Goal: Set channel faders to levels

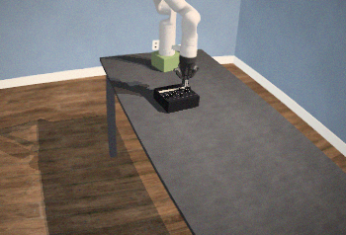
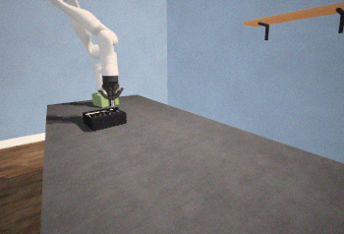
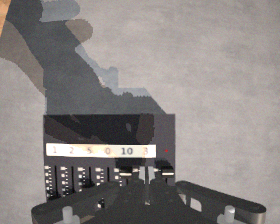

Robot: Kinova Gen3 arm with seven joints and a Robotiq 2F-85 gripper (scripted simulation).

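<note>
Now: hand 30 mm above the master fader cap and 20 mm to the right of it.
</note>
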